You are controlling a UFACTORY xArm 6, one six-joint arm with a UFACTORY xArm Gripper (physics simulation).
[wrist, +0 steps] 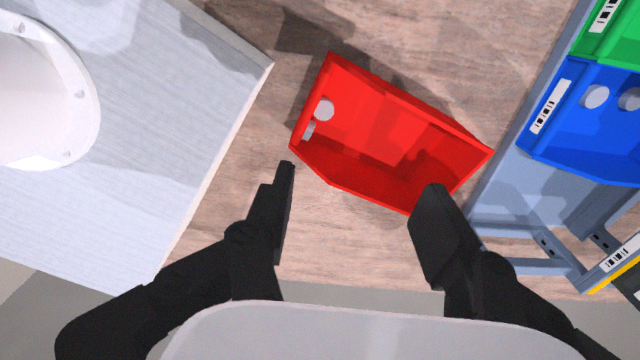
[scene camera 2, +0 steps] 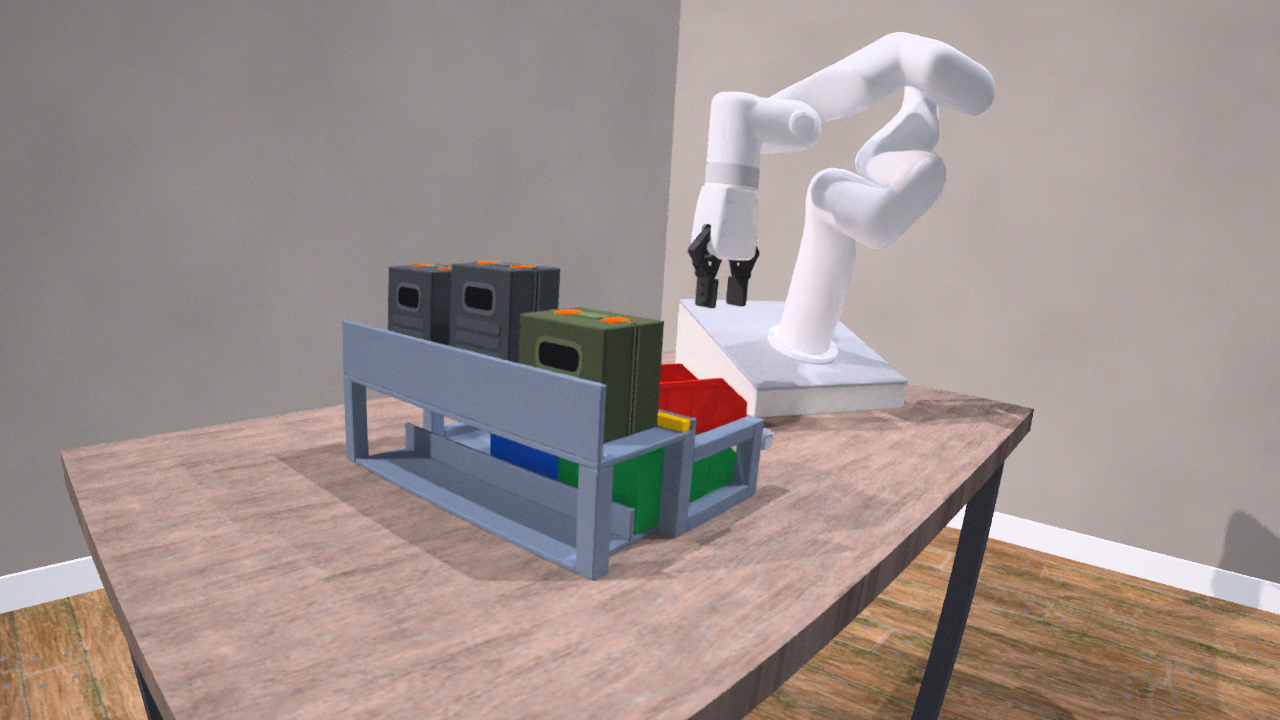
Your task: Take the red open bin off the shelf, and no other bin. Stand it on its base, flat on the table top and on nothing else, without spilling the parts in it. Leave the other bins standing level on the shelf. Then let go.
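Seen in the pictures: gripper, fingertip midpoint: (wrist: 355, 194) (scene camera 2: 720, 306); arm's base, link origin: (wrist: 20, 95) (scene camera 2: 802, 345).
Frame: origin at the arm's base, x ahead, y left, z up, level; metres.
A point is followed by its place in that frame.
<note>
The red open bin (scene camera 2: 711, 402) {x 0.313, y 0.000, z -0.044 m} (wrist: 385, 125) {x 0.325, y -0.051, z -0.083 m} is off the shelf, between the robot's base and the shelf's front. Two pale round parts show inside it at its lipped end in the wrist view. Its far end comes close to the shelf edge. Its underside is hidden, so I cannot tell whether it lies fully flat on the table top (scene camera 2: 313, 573) {x 0.918, y -0.014, z -0.086 m} (wrist: 330, 240) {x 0.273, y -0.266, z -0.086 m}. My gripper (scene camera 2: 721, 302) {x 0.270, y -0.021, z 0.082 m} (wrist: 355, 194) {x 0.270, y -0.021, z 0.082 m} is open and empty, above the bin and apart from it. A blue bin (scene camera 2: 523, 454) {x 0.659, y -0.020, z -0.042 m} (wrist: 575, 135) {x 0.558, y -0.047, z -0.077 m} and a green bin (scene camera 2: 637, 492) {x 0.667, y 0.125, z -0.039 m} (wrist: 620, 45) {x 0.542, y 0.050, z -0.077 m} stand on the shelf (scene camera 2: 474, 368) {x 0.749, y 0.004, z 0.063 m} (wrist: 500, 197) {x 0.514, y -0.150, z -0.080 m}.
An olive case (scene camera 2: 559, 394) and two dark grey cases (scene camera 2: 478, 326) {x 0.701, y -0.045, z 0.089 m} (scene camera 2: 416, 313) {x 0.701, y -0.143, z 0.090 m} stand on the shelf's upper level. A yellow strip (scene camera 2: 673, 420) {x 0.638, y 0.139, z 0.024 m} (wrist: 612, 276) {x 0.616, y -0.183, z 0.026 m} is at that level's edge. The robot's base plate (scene camera 2: 832, 401) {x 0.077, y 0.094, z -0.067 m} (wrist: 150, 210) {x 0.081, y -0.110, z 0.015 m} lies close to the red bin's lipped end.
</note>
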